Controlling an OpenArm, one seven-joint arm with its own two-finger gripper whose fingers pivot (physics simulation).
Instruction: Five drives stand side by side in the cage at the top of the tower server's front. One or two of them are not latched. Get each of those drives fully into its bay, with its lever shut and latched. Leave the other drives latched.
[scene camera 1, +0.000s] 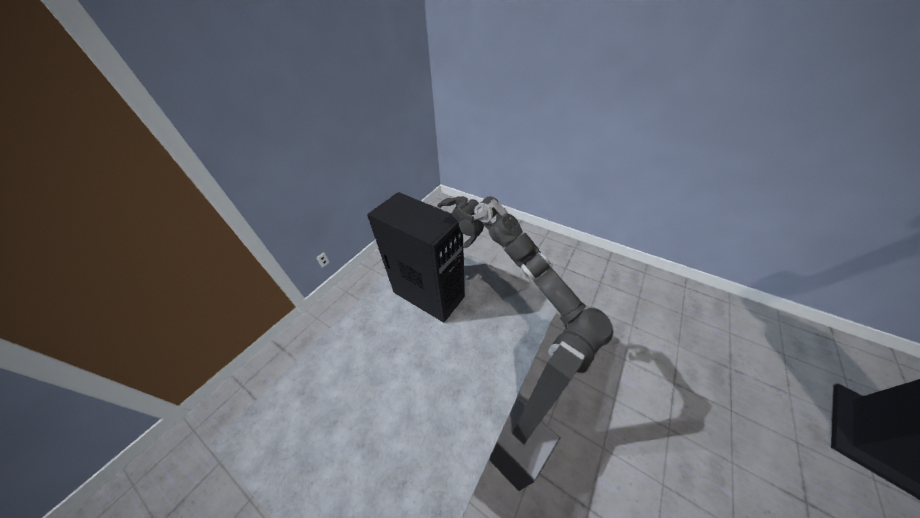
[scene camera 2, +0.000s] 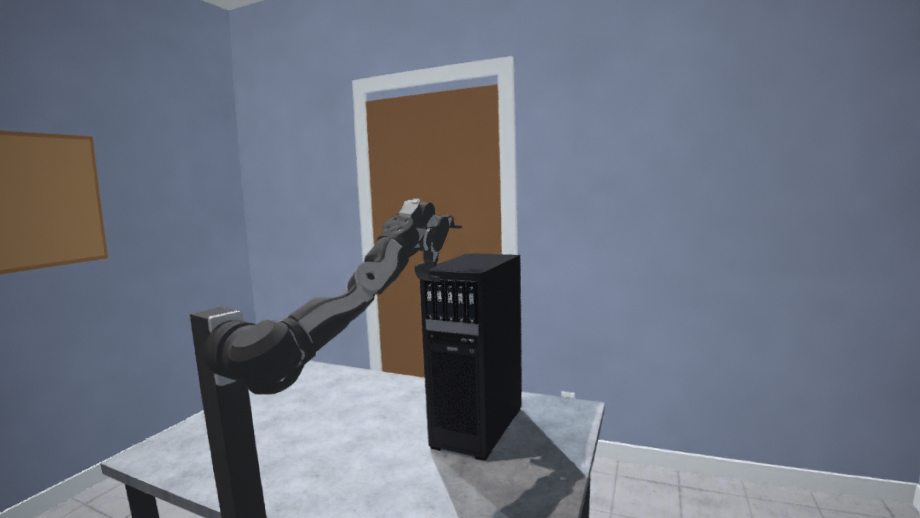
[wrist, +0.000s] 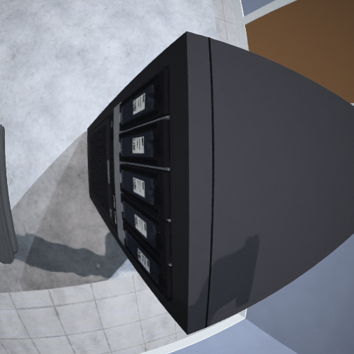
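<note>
The black tower server (scene camera 1: 415, 247) (scene camera 2: 502, 347) (wrist: 280, 150) stands upright. Five drives with white labels sit side by side in its cage; in the wrist view I mark the top drive (wrist: 142, 102), the middle drive (wrist: 139, 187) and the bottom drive (wrist: 144, 260). No lever visibly stands out from the front, but the steep view does not show whether each is latched. My gripper (scene camera 1: 453, 225) (scene camera 2: 442, 250) is open and empty, its fingers wide apart, near the tower's top front edge. In scene camera 2 the lower finger overlaps the top left corner. Contact cannot be told.
The tower stands on the grey table (scene camera 1: 379, 411) (scene camera 2: 341, 418) (wrist: 55, 75). The arm's dark post (scene camera 1: 547, 392) (scene camera 2: 231, 437) rises at the table's side. A wall and a brown door (scene camera 1: 128, 212) (scene camera 2: 431, 148) are beyond the tower. A black object (scene camera 1: 882, 431) shows at the right edge.
</note>
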